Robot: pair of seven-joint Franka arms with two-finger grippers.
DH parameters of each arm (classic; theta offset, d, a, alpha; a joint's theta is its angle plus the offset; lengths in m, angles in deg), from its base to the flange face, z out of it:
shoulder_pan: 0 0.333 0 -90
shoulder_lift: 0 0 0 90
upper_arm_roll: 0 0.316 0.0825 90
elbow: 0 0 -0.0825 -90
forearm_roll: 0 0.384 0 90
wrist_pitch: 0 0 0.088 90
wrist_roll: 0 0.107 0 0
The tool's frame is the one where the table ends.
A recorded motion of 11 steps. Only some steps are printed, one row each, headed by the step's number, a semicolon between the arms.
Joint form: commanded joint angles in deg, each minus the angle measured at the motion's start. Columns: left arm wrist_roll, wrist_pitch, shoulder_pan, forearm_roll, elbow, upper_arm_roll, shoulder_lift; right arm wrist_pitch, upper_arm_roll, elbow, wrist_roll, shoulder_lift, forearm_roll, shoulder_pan.
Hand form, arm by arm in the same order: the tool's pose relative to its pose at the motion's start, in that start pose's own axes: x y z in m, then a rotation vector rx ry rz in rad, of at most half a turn. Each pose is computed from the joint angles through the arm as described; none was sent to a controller.
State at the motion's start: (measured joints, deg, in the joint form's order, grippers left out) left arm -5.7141 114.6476 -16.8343 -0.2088 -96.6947 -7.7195 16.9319; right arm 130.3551 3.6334 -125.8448 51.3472 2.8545 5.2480 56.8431
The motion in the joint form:
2: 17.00 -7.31 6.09 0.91 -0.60 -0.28 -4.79; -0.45 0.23 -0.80 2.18 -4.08 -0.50 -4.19
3: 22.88 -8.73 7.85 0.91 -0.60 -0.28 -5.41; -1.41 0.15 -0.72 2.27 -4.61 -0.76 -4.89
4: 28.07 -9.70 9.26 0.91 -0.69 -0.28 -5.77; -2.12 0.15 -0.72 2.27 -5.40 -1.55 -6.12
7: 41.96 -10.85 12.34 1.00 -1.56 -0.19 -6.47; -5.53 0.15 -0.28 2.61 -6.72 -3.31 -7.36
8: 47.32 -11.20 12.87 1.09 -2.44 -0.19 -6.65; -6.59 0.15 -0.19 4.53 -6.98 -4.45 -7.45
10: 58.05 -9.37 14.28 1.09 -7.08 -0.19 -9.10; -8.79 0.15 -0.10 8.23 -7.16 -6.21 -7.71
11: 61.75 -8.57 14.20 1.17 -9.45 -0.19 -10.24; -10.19 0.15 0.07 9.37 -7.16 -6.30 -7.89
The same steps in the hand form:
2: -0.0214 -0.0633 -0.0397 0.0215 -0.0532 0.2033; 0.0234 0.0264 -0.0340 0.0358 0.0422 0.0972
3: -0.0259 -0.0818 -0.0451 0.0179 -0.0675 0.2751; 0.0275 0.0321 -0.0385 0.0291 0.0422 0.1089
4: -0.0296 -0.0965 -0.0476 0.0128 -0.0797 0.3409; 0.0346 0.0408 -0.0455 0.0233 0.0534 0.1211
7: -0.0388 -0.1293 -0.0478 -0.0028 -0.1023 0.5281; 0.0390 0.0525 -0.0564 -0.0150 0.0558 0.1302
8: -0.0431 -0.1346 -0.0423 -0.0137 -0.1199 0.6125; 0.0388 0.0549 -0.0580 -0.0345 0.0613 0.1544
10: -0.0606 -0.1460 -0.0331 -0.0241 -0.1270 0.7759; 0.0388 0.0603 -0.0572 -0.0756 0.0631 0.2082
11: -0.0687 -0.1438 -0.0266 -0.0291 -0.1357 0.8425; 0.0388 0.0630 -0.0567 -0.0932 0.0524 0.2314

